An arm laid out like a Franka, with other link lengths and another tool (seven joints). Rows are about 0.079 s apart.
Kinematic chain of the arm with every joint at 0, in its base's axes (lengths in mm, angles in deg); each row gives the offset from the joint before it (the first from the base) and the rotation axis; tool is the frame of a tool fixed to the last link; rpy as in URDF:
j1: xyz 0 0 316.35 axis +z
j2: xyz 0 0 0 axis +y
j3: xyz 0 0 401.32 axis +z
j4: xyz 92.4 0 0 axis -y
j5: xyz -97.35 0 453.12 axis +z
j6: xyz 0 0 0 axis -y
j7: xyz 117.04 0 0 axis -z
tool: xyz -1 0 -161.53 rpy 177.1 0 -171.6
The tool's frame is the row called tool.
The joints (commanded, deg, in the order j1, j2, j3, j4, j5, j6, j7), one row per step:
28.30, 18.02, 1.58, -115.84, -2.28, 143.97, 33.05
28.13, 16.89, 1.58, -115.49, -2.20, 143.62, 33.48
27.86, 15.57, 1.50, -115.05, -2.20, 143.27, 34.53
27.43, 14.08, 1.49, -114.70, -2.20, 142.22, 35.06
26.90, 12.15, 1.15, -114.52, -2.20, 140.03, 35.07
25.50, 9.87, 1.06, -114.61, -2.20, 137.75, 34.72
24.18, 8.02, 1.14, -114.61, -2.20, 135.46, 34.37
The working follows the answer.
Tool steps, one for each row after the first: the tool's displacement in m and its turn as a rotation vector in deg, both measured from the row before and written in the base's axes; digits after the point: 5 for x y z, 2 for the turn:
0.00276, -0.00106, 0.01721, 0.65, -0.94, -0.66
0.00402, -0.00302, 0.02064, 0.83, -1.17, -1.38
0.00220, -0.00553, 0.02024, 0.44, -0.67, -0.98
0.00083, -0.01258, 0.02125, -0.19, -0.01, -0.93
0.00171, -0.02107, 0.02267, -0.22, 0.00, -1.21
-0.00003, -0.01799, 0.01774, -0.33, 0.34, -0.97

Tool pose at each row, in the base's axes (x y z in m, rotation vector in deg; rounded; the steps above come from the unrounded poses):
0.64950, 0.37288, 0.28708, -10.52, 170.10, 9.88
0.65226, 0.37181, 0.30429, -9.50, 169.10, 10.62
0.65628, 0.36879, 0.32493, -7.40, 167.85, 11.49
0.65848, 0.36326, 0.34518, -5.94, 167.12, 11.89
0.65930, 0.35069, 0.36643, -4.62, 167.13, 11.47
0.66102, 0.32962, 0.38910, -2.89, 167.12, 10.96
0.66099, 0.31163, 0.40684, -1.50, 167.46, 10.34

